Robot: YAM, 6 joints.
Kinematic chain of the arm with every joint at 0, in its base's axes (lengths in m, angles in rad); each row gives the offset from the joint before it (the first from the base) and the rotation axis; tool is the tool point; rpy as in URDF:
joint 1: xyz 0 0 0.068 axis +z
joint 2: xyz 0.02 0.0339 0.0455 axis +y
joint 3: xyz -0.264 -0.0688 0 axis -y
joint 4: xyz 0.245 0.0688 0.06 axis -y
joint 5: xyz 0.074 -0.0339 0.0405 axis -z
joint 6: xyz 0.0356 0 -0.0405 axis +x
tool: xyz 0 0 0 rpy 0 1.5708 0
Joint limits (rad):
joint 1: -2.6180..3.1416
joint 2: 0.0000..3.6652
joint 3: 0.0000..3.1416
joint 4: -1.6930..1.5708
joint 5: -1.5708..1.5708
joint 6: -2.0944..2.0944
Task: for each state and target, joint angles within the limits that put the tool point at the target. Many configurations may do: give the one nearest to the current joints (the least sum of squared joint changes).
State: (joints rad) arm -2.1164 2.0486 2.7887 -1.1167 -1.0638 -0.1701
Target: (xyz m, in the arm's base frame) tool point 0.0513 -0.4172 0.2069
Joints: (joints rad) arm -1.5202 2.2636 1.9474 -1.4809 -1.0093 -0.1701
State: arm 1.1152 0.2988 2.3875 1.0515 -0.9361 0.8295
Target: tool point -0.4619 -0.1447 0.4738
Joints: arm 0.3358 0.5685 2.7378 0.4858 -0.4534 0.8295
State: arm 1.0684 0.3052 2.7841 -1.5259 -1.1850 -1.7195
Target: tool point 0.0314 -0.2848 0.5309
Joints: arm 1.7924 0.6911 2.7479 -1.3160 -1.1143 -1.7195
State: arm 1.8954 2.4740 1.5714 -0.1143 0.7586 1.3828
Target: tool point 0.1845 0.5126 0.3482
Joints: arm 1.2675 2.2872 2.1872 0.1033 0.7016 1.3828
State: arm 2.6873 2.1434 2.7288 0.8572 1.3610 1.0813
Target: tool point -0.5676 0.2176 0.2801
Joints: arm 2.8194 2.7980 2.7126 0.4944 0.8482 1.0813
